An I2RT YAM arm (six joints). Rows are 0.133 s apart.
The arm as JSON. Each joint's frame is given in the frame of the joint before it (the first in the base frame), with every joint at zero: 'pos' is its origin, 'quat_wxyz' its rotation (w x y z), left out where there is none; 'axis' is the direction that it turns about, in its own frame. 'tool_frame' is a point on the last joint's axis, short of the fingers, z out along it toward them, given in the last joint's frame.
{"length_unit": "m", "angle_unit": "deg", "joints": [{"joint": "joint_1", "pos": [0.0, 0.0, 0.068], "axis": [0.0, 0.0, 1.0]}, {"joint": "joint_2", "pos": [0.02, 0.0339, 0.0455], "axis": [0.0, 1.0, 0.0]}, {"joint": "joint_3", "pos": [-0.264, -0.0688, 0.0], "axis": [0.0, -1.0, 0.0]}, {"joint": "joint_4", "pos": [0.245, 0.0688, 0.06], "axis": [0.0, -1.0, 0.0]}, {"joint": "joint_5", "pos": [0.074, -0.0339, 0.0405], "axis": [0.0, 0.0, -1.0]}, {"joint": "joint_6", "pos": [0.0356, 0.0, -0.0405], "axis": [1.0, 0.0, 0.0]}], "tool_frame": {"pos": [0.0, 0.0, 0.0], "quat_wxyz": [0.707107, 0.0, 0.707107, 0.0]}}
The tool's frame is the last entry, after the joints.
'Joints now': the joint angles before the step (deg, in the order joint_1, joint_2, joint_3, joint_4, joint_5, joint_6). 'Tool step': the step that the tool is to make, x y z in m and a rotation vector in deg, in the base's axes. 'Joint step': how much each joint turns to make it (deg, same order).
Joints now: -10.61, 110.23, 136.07, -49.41, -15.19, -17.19
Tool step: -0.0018, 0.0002, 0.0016, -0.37, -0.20, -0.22
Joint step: 0.01, -0.32, -0.10, -0.01, 0.34, -0.22
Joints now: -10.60, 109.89, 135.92, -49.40, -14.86, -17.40
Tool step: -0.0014, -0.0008, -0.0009, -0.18, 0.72, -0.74
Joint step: -0.09, -0.18, -0.17, -0.69, 0.72, -0.02
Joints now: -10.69, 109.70, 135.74, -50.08, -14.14, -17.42
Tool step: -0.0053, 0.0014, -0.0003, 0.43, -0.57, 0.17
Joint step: 0.03, -2.19, -3.53, 1.93, -0.34, 0.44
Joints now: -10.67, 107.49, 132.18, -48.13, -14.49, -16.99
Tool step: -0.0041, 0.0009, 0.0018, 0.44, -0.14, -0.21
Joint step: 0.02, -0.95, -0.89, 0.13, 0.03, 0.53
